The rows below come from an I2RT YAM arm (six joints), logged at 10 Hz.
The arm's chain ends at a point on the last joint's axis. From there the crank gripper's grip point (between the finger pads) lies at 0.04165 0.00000 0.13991 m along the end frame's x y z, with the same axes.
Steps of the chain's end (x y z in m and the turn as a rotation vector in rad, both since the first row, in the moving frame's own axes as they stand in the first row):
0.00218 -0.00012 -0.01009 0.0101 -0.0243 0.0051
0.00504 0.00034 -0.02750 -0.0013 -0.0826 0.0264
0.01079 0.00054 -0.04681 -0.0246 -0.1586 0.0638
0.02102 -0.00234 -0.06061 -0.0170 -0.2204 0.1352
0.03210 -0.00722 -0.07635 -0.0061 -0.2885 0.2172
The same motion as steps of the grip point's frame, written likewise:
-0.00123 -0.00133 -0.00913 0.0101 -0.0243 0.0051
-0.00666 0.00147 -0.02454 -0.0013 -0.0826 0.0264
-0.01201 0.00598 -0.04207 -0.0246 -0.1586 0.0638
-0.01102 0.00358 -0.05498 -0.0170 -0.2204 0.1352
-0.01017 -0.00183 -0.07038 -0.0061 -0.2885 0.2172

